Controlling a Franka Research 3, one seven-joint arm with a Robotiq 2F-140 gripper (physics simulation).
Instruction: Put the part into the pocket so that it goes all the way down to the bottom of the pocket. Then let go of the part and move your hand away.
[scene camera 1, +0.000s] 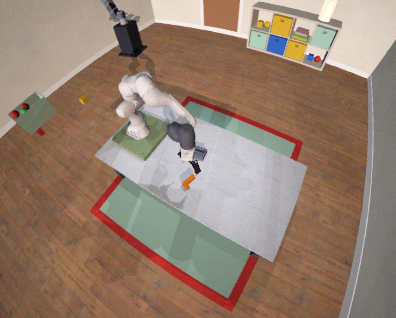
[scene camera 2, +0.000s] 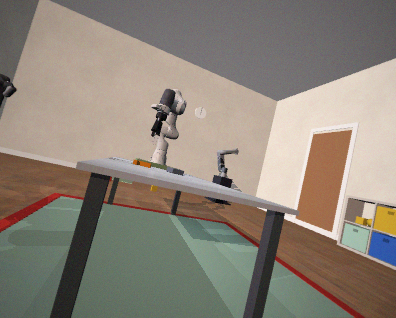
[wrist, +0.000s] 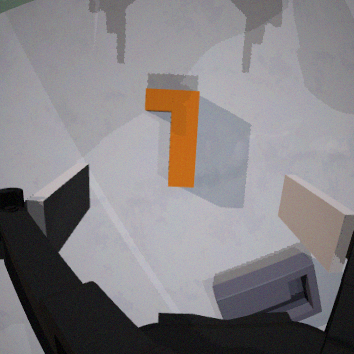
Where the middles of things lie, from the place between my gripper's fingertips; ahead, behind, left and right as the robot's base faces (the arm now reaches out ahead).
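The orange L-shaped part (wrist: 183, 104) is 10 mm behind my hand, 30 mm to the right of it and 160 mm below it. The dark grey pocket block (wrist: 290, 285) is 40 mm behind my hand, 240 mm to the left of it and 150 mm below it. Going by their middles, the orange L-shaped part is the nearest to my hand of the things named here.
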